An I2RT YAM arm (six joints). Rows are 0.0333 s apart.
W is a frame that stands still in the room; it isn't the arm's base.
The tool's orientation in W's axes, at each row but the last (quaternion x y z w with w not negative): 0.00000, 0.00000, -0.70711, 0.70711; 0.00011, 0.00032, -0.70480, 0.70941; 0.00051, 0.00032, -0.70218, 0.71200; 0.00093, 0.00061, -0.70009, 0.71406; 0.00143, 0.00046, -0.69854, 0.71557; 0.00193, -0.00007, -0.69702, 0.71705; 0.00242, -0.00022, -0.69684, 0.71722; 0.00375, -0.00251, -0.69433, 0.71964; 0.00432, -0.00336, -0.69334, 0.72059; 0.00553, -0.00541, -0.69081, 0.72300; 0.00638, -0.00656, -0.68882, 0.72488
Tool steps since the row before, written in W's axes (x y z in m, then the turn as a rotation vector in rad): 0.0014, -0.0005, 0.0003, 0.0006, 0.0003, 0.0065; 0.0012, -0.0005, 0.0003, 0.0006, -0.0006, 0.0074; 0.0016, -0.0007, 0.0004, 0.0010, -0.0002, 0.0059; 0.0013, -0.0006, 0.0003, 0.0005, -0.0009, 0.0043; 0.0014, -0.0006, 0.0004, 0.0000, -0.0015, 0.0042; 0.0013, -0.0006, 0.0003, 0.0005, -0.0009, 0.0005; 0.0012, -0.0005, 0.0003, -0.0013, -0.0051, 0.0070; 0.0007, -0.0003, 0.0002, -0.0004, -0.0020, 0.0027; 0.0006, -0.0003, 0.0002, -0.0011, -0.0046, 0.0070; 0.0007, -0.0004, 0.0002, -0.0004, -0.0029, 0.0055; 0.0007, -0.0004, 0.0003, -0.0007, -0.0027, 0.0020
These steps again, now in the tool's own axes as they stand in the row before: 0.0005, 0.0014, 0.0003, -0.0003, 0.0006, 0.0065; 0.0005, 0.0012, 0.0003, 0.0006, 0.0006, 0.0074; 0.0007, 0.0016, 0.0004, 0.0002, 0.0010, 0.0059; 0.0006, 0.0013, 0.0003, 0.0009, 0.0005, 0.0043; 0.0006, 0.0014, 0.0004, 0.0015, 0.0000, 0.0042; 0.0006, 0.0013, 0.0003, 0.0009, 0.0005, 0.0005; 0.0005, 0.0012, 0.0003, 0.0050, -0.0014, 0.0070; 0.0003, 0.0007, 0.0002, 0.0020, -0.0004, 0.0027; 0.0003, 0.0006, 0.0002, 0.0045, -0.0012, 0.0070; 0.0004, 0.0007, 0.0002, 0.0029, -0.0004, 0.0055; 0.0004, 0.0007, 0.0003, 0.0027, -0.0008, 0.0020
